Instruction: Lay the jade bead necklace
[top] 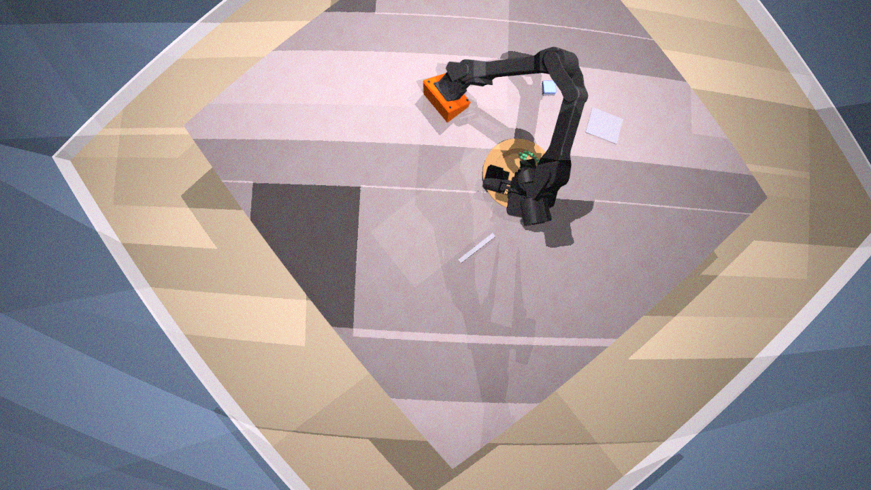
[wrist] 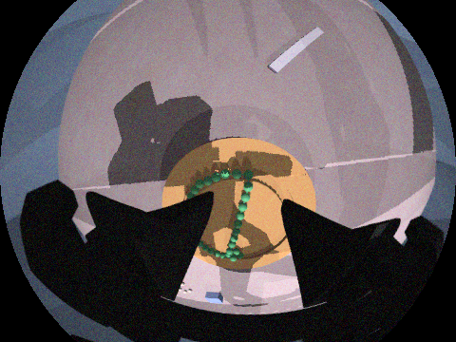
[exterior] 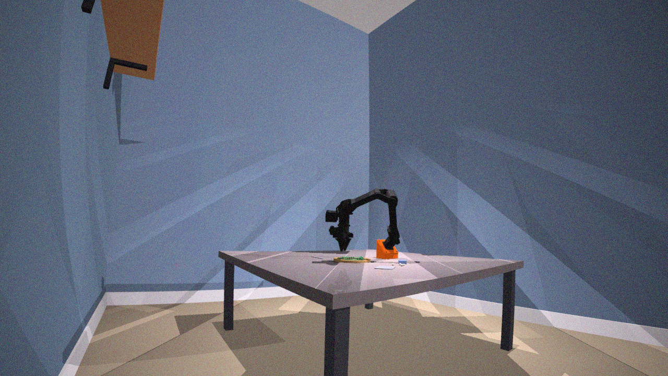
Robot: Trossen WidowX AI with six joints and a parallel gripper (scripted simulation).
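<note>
Right now my gripper tip is 40 mm to the right of the round tan bead board, 40 mm above it and 30 mm past it. The rest, counted from my gripper tip: white strip: 170 mm to the right, 70 mm ahead, 50 mm below; then pale square sheet: 350 mm to the left, 50 mm below, 10 mm behind; then blue cube: 270 mm to the left, 190 mm behind, 40 mm below.
</note>
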